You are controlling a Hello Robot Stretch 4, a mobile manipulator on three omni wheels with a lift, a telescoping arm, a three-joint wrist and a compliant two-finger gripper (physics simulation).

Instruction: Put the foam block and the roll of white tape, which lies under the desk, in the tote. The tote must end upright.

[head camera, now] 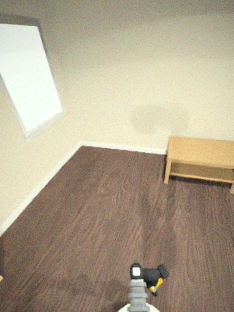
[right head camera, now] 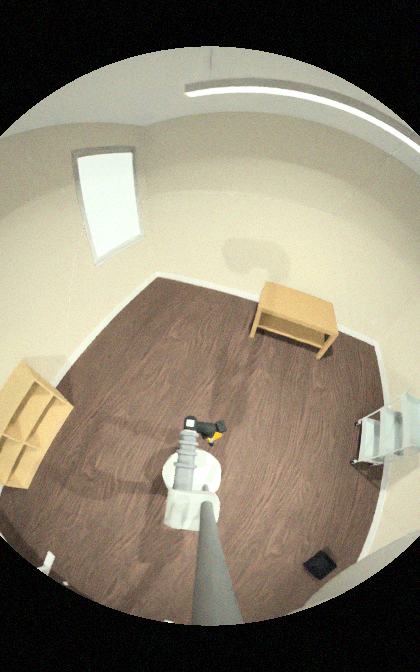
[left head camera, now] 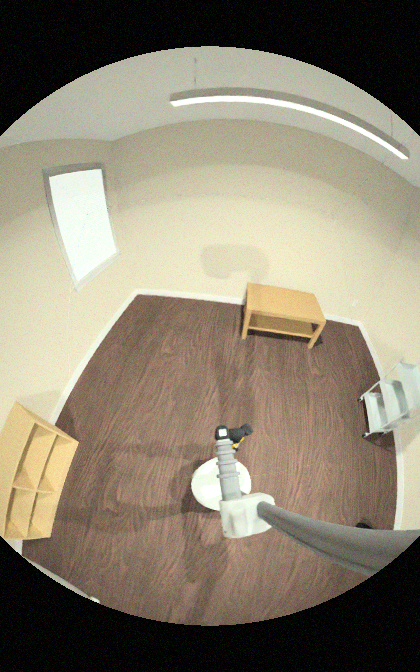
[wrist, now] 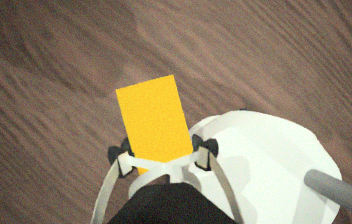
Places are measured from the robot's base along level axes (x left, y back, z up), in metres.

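Where they show: gripper, fingertip midpoint: (wrist: 163, 148).
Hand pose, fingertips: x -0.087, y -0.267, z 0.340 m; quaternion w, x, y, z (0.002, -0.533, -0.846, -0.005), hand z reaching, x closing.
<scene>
After its pixels a point has its place.
The yellow foam block (head camera: 157, 284) @(x -0.128, y -0.271, z 0.372 m) (left head camera: 240, 441) (right head camera: 215, 436) (wrist: 152, 115) @(x -0.121, y -0.293, z 0.372 m) is between the two fingertips of my gripper (head camera: 153, 289) @(x -0.087, y -0.267, z 0.340 m) (left head camera: 236, 445) (right head camera: 211, 441) (wrist: 163, 148) @(x -0.087, y -0.267, z 0.340 m). The gripper is shut on it and holds it by its near end, close beside the round white base. A black square object (right head camera: 320, 565) lies on the floor at the lower right of the right head view; I cannot tell if it is the tote. A dark edge of it shows in the left head view. The roll of white tape does not show, and I cannot make out the desk for certain.
A low wooden table (head camera: 202, 150) @(x -0.931, y -1.566, z 0.422 m) (left head camera: 285, 301) (right head camera: 300, 305) stands by the far wall. A wooden shelf unit (left head camera: 65, 440) (right head camera: 60, 400) is at the left, a pale cart (left head camera: 376, 434) (right head camera: 372, 459) at the right. My white base (left head camera: 200, 485) (wrist: 280, 150) @(x -0.131, y -0.023, z 0.186 m) is beneath the arm. A pale surface (right head camera: 370, 575) borders the lower right.
</scene>
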